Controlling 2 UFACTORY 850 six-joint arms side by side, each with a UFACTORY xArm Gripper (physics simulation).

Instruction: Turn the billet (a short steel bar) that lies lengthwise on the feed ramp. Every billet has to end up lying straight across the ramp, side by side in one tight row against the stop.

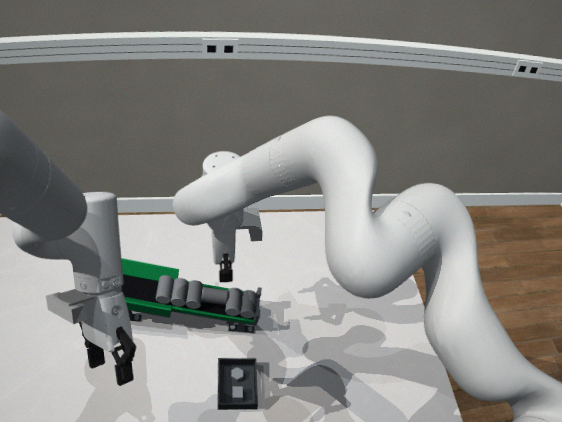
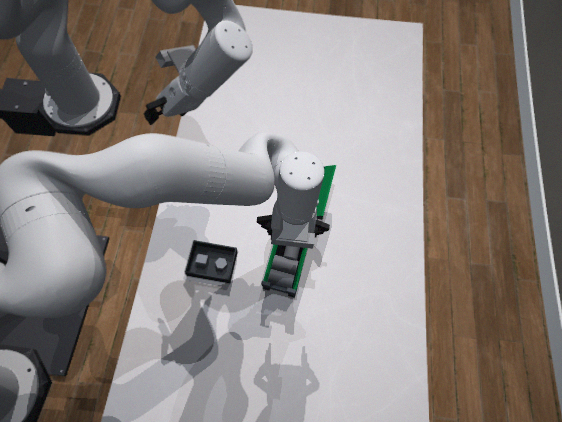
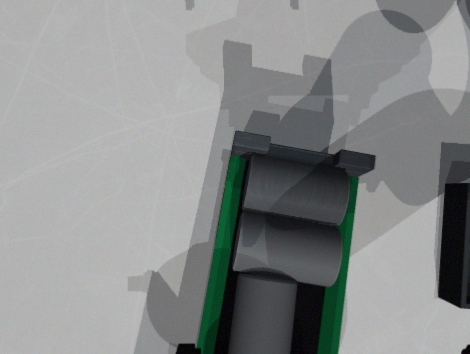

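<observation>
The feed ramp [image 1: 150, 268] [image 2: 327, 190] [image 3: 223, 235] has green side walls and a dark stop [image 3: 302, 153] at its low end. Two grey billets lie across it by the stop, an end one [image 1: 248, 303] [image 3: 296, 191] and its neighbour [image 1: 233, 301] [image 3: 290, 250]. Behind them one billet [image 1: 215, 295] [image 3: 262, 315] lies lengthwise. Farther up, three more lie crosswise, the nearest [image 1: 194, 294] beside the lengthwise one's rear end. My right gripper [image 1: 226, 272] [image 2: 294, 225] is open, above the ramp, fingers spread wider than its walls. My left gripper [image 1: 110, 366] [image 2: 152, 114] is open and empty, away from the ramp.
A small black tray [image 1: 221, 385] [image 2: 189, 262] holds a hexagonal piece [image 1: 237, 373] [image 2: 221, 263] and a square piece [image 1: 238, 392] [image 2: 201, 259], to one side of the ramp. The right arm reaches over the white table [image 1: 400, 380] [image 2: 370, 100]. Shadows fall across the table around the ramp.
</observation>
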